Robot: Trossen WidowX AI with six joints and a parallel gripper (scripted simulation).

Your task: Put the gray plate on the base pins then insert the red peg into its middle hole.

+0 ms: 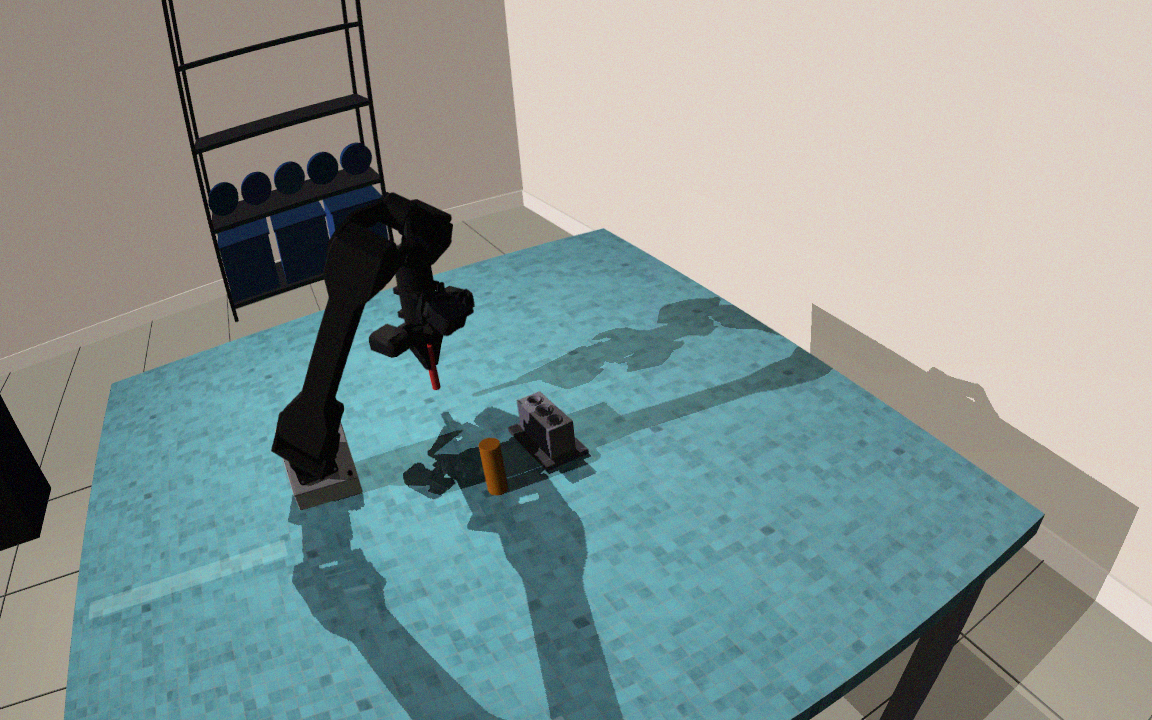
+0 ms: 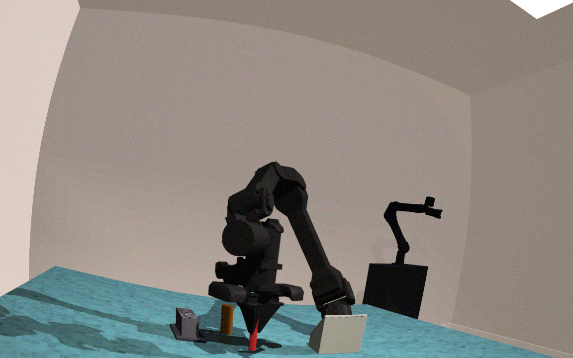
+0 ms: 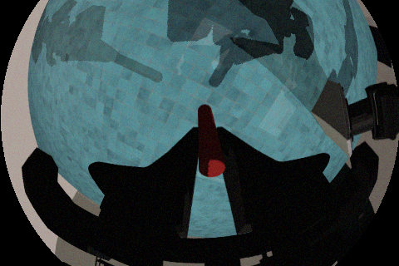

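Now: gripper tip 190 mm to the left of the gray plate, 110 mm short of it and 30 mm above it. Also, from my gripper tip: red peg right at my gripper tip; then orange cylinder 250 mm to the right, 40 mm below; then base 190 mm to the right, 110 mm ahead, 70 mm below.
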